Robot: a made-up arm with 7 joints.
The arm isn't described. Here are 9 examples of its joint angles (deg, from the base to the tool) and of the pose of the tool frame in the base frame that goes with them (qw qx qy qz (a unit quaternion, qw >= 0); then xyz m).
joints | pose
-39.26 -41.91 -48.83 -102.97 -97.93 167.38 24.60 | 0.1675 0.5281 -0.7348 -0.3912 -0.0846 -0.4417 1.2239
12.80 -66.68 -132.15 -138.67 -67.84 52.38 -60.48 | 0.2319 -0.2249 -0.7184 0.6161 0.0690 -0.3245 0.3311
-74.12 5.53 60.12 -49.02 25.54 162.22 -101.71 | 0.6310 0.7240 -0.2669 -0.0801 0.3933 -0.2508 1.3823
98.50 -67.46 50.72 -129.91 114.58 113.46 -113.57 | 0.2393 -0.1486 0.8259 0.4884 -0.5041 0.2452 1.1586
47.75 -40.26 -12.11 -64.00 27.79 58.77 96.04 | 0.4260 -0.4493 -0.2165 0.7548 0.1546 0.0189 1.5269
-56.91 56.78 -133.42 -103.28 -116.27 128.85 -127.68 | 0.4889 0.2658 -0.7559 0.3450 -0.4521 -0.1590 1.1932
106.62 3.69 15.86 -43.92 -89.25 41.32 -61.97 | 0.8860 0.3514 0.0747 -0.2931 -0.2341 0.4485 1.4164
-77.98 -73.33 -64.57 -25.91 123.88 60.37 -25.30 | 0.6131 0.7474 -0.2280 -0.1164 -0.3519 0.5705 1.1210
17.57 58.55 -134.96 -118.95 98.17 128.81 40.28 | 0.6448 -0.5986 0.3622 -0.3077 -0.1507 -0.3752 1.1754
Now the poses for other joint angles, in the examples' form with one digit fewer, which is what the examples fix.
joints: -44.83 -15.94 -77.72 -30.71 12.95 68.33 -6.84
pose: 0.449 -0.625 0.572 0.282 -0.317 -0.084 1.462
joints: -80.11 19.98 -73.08 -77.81 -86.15 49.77 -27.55
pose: 0.702 0.541 0.200 0.417 -0.530 -0.386 1.129
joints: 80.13 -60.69 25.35 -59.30 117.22 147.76 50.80
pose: 0.077 0.422 -0.812 0.397 -0.229 -0.103 1.471
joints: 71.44 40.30 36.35 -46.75 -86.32 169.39 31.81
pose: 0.367 0.682 0.623 0.113 -0.086 0.689 1.043
